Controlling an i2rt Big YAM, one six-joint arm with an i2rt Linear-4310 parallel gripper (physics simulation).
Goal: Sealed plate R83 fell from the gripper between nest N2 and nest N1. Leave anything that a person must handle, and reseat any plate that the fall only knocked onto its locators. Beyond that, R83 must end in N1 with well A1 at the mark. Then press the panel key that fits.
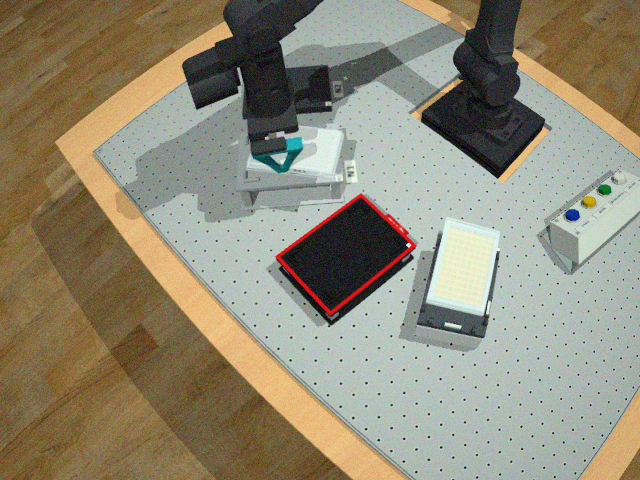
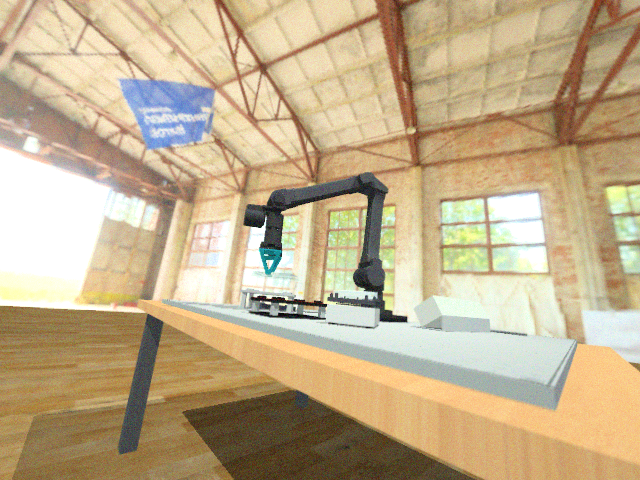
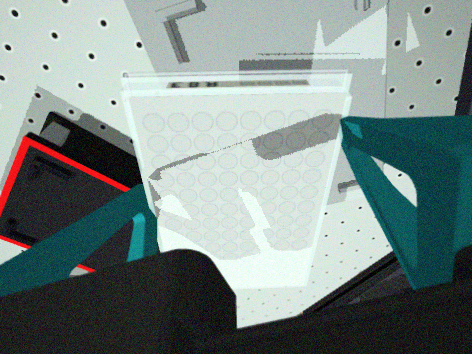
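Pixels of known places: gripper, fingertip midpoint: (image 1: 279,147) (image 2: 268,275) (image 3: 238,164); arm's base at its link origin: (image 1: 487,119).
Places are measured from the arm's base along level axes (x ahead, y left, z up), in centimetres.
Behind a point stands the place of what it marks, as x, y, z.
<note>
The clear sealed plate R83 (image 1: 320,149) {31.5, -12.4, 9.7} (image 3: 234,165) {34.9, -18.1, 9.7} has round wells and its label at the far edge. My gripper (image 1: 283,159) {34.5, -17.7, 8.8} (image 2: 270,262) (image 3: 238,164) {34.5, -17.7, 8.8} is shut on its two long sides with teal fingers. It holds the plate level, a little above the light grey nest N1 (image 1: 290,190) {34.5, -16.9, -1.6} (image 3: 256,31) {35.7, -22.1, 3.8}. The N1 tag (image 1: 350,170) {25.1, -12.3, -1.9} sits at the nest's right side. The dark nest N2 (image 1: 313,88) {15.2, -29.4, -0.4} lies behind the arm and is partly hidden. I cannot tell where well A1 lies.
A black plate with a red rim (image 1: 347,254) {38.9, -1.2, 1.9} (image 3: 83,182) {41.3, -6.6, 1.9} rests askew on a dark nest just in front of N1. A cream plate (image 1: 463,264) {31.2, 13.5, 5.5} sits in a nest (image 1: 449,326) {39.1, 17.2, 3.8} to the right. The white panel (image 2: 451,314) {12.5, 29.8, 2.0} (image 1: 555,230) {14.2, 22.2, 2.4} is at the far right. The arm base (image 1: 485,124) {3.9, 1.3, 2.8} is behind.
</note>
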